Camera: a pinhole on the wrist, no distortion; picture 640 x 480 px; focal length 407.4 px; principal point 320.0 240.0 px. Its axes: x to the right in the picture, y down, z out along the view. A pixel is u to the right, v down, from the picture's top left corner.
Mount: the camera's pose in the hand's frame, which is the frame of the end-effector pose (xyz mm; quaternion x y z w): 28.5 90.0 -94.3 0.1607 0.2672 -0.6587 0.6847
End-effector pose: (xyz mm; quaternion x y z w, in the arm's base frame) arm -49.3 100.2 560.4 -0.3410 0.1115 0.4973 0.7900
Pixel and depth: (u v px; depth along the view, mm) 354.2 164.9 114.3
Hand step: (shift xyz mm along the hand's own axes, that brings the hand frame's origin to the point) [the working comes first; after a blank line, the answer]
In the camera's frame: 9.6 -21.1 114.3

25.2 15.1 -5.0
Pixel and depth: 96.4 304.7 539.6
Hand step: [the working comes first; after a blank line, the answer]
In the camera's frame: -296.2 85.7 539.6

199.5 29.9 500.1
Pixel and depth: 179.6 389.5 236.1
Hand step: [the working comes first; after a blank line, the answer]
In the camera's frame: -81.4 86.6 236.1

151.4 28.3 131.5
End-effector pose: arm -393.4 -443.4 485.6 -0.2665 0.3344 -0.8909 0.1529
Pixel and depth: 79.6 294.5 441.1
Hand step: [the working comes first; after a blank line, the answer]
In the camera's frame: -260.3 59.0 441.1

157.6 54.8 403.6
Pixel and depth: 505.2 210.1 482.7
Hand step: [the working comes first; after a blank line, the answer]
In the camera's frame: 219.4 -35.4 482.7

65.6 -368.1 172.5
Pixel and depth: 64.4 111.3 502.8
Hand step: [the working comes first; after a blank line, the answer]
In the camera's frame: -315.5 -158.8 502.8

-47.5 47.0 513.9
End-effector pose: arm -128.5 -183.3 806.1 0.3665 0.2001 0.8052 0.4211
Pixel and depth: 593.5 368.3 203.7
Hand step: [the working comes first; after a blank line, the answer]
In the camera's frame: 136.8 64.2 203.7

121.8 -133.0 -17.7
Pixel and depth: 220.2 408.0 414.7
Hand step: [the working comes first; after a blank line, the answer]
In the camera's frame: -101.6 171.0 414.7

262.5 -50.6 275.9
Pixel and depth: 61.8 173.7 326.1
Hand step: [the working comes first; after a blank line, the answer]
In the camera's frame: -206.7 -53.1 326.1

28.6 67.8 294.8
